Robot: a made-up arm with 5 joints.
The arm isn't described. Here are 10 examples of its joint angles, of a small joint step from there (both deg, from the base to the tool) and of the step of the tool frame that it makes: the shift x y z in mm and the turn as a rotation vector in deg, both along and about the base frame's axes.
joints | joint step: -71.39 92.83 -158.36 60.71 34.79 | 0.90 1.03 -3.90 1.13 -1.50
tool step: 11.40 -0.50 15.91 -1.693 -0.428 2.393
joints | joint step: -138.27 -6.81 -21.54 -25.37 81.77 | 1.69 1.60 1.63 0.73 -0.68
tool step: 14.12 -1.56 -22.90 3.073 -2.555 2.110
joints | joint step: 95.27 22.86 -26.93 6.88 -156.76 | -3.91 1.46 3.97 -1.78 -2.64
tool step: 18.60 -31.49 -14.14 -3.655 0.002 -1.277
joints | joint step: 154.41 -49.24 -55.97 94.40 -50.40 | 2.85 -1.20 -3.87 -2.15 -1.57
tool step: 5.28 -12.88 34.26 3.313 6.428 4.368
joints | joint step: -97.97 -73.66 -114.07 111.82 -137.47 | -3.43 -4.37 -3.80 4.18 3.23
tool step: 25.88 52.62 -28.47 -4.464 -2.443 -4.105
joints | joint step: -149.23 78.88 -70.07 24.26 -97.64 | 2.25 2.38 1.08 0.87 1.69
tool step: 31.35 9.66 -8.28 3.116 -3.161 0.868
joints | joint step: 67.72 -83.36 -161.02 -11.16 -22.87 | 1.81 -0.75 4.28 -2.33 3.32
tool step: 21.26 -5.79 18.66 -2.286 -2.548 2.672
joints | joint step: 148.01 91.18 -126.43 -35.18 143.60 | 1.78 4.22 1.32 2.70 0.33
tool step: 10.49 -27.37 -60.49 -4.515 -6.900 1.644
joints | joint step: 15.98 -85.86 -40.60 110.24 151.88 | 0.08 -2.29 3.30 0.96 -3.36
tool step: 0.37 1.34 -17.71 -1.392 1.649 3.322
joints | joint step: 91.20 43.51 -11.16 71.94 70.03 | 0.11 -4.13 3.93 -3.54 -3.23
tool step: -1.15 -4.49 5.89 3.669 3.236 -0.585
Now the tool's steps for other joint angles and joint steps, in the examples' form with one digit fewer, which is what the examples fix.
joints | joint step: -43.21 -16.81 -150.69 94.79 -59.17 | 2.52 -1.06 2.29 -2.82 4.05
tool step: 3.9 3.8 3.2 1.83 -3.78 1.37
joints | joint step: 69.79 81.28 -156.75 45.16 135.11 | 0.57 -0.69 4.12 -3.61 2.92
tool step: -6.6 -1.0 -18.0 0.67 1.33 -1.95
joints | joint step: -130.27 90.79 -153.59 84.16 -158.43 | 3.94 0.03 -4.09 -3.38 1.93
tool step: 18.8 -41.6 28.9 -5.48 5.07 2.09
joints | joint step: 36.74 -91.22 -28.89 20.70 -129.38 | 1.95 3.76 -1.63 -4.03 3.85
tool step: 3.7 8.9 7.4 4.16 0.81 2.64
